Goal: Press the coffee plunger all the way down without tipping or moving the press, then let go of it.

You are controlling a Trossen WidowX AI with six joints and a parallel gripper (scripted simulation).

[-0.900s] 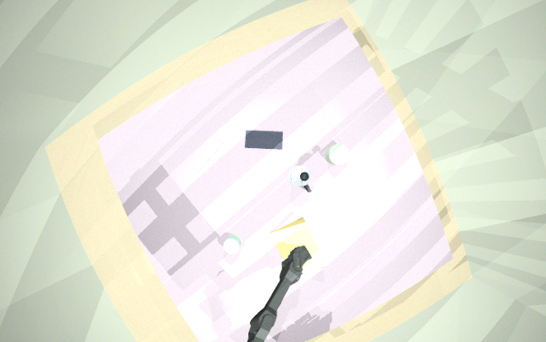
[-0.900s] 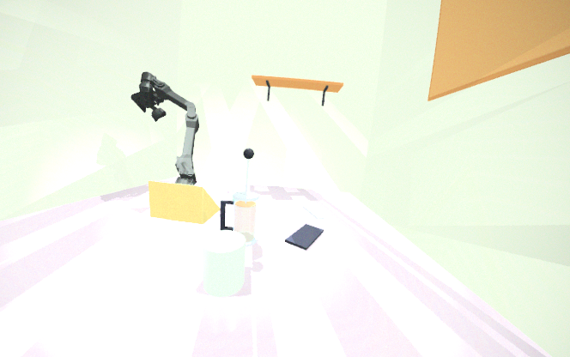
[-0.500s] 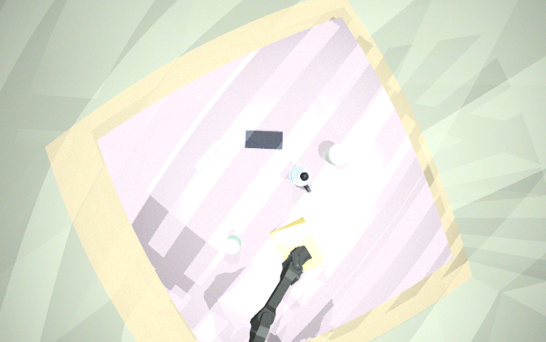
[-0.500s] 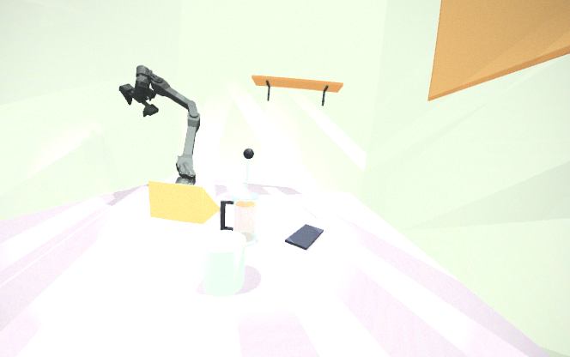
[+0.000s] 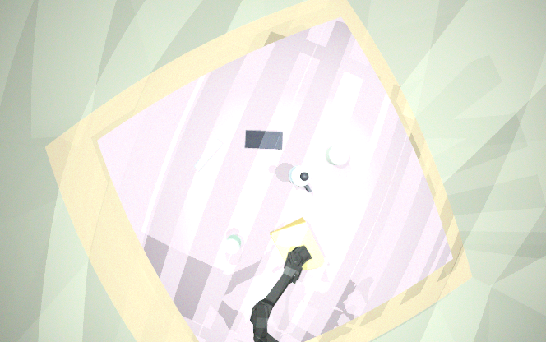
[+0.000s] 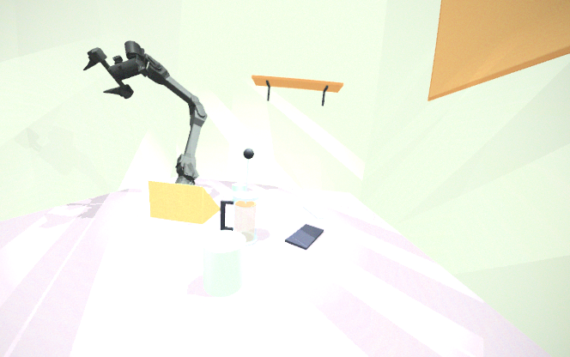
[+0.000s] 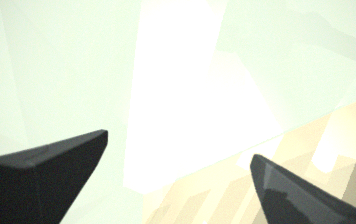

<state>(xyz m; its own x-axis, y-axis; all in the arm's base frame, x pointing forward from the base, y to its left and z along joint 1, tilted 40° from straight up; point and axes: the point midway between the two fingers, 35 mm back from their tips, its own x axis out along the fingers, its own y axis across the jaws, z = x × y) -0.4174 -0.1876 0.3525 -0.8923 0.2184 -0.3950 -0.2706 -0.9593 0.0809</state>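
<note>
Right now the coffee press is 67 cm ahead of my gripper tip, 23 cm to the right of it and 36 cm below it. Round my gripper tip: white strip: 95 cm ahead, 4 cm to the left, 48 cm below.
</note>
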